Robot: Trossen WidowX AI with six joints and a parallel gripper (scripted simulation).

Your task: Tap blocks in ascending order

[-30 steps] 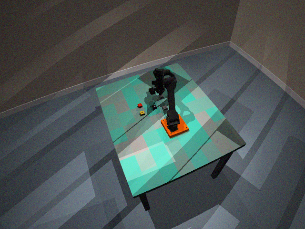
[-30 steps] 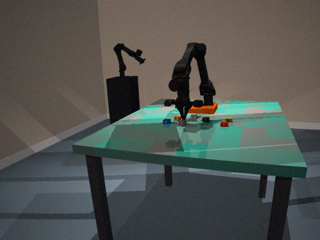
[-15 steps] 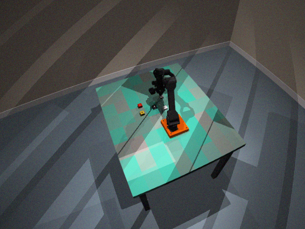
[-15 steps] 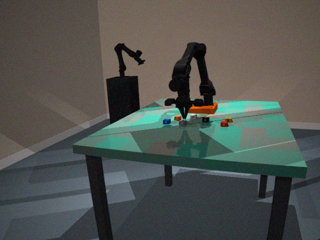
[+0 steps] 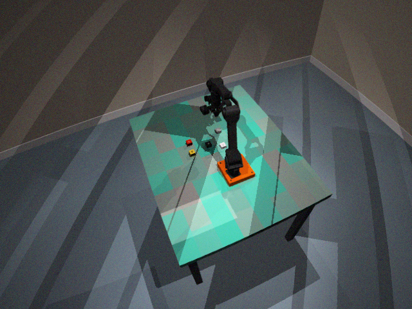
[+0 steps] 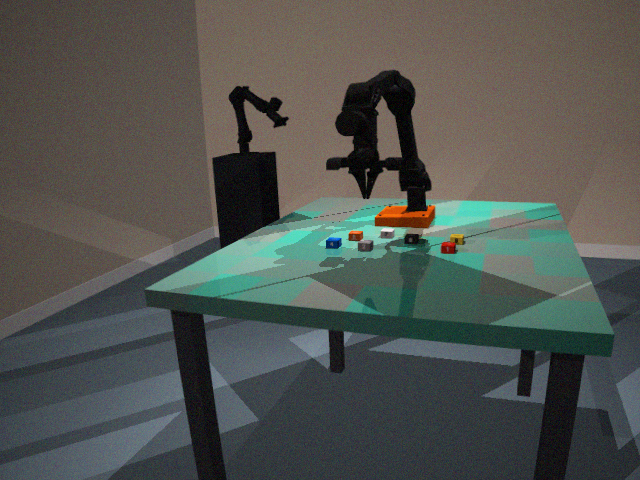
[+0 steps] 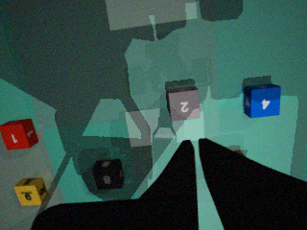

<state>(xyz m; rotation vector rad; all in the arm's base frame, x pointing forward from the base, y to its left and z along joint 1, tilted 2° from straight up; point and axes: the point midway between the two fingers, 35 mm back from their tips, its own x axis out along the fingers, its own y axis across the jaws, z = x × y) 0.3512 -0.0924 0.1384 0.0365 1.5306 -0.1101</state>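
Now: the blue block 12 cm below my gripper tip, 9 cm to the right of it and 2 cm behind it. Round my gripper tip: orange block: 12 cm below, 10 cm behind, 5 cm to the right; black block: 12 cm below, 10 cm to the left, 8 cm behind; grey block: 12 cm below, 1 cm to the right, 1 cm behind.
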